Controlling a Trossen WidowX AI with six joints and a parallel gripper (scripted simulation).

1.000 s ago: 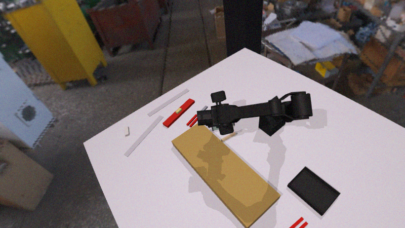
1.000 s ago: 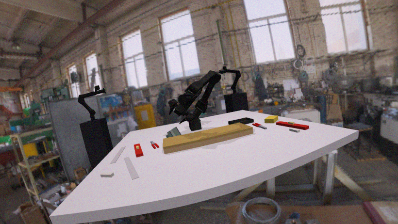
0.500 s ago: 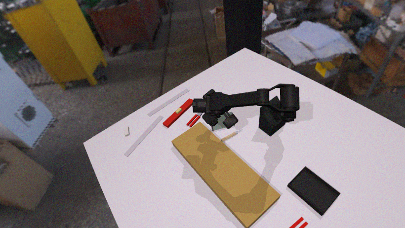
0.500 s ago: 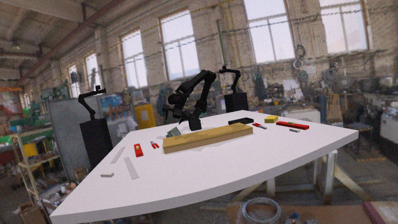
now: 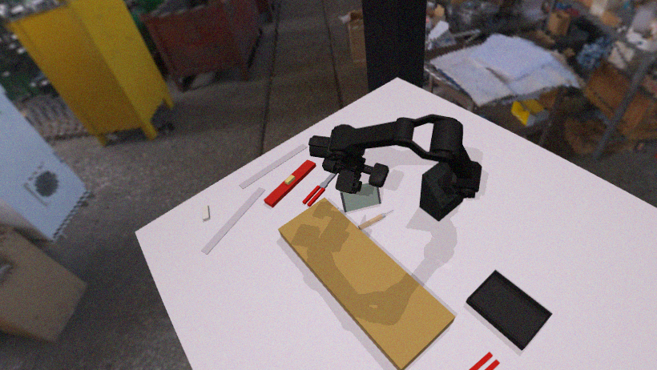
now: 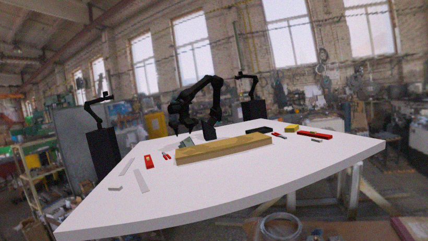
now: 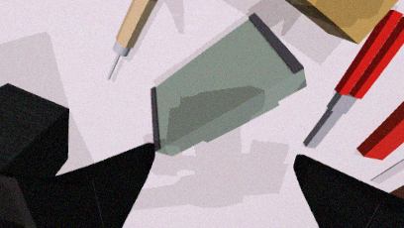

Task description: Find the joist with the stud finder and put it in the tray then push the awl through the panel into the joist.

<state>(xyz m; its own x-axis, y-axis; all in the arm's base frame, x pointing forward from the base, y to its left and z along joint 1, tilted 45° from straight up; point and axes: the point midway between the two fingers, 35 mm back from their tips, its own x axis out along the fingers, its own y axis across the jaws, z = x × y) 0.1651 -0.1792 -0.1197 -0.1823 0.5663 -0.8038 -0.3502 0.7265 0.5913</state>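
The stud finder is 70 mm below my gripper tip and 20 mm behind it. The rest, counted from my gripper tip: yellow block 700 mm to the left, 180 mm ahead, 80 mm below; then black tray 530 mm to the left, 80 mm below, 20 mm ahead; then awl 100 mm to the left, 90 mm below, 20 mm ahead.
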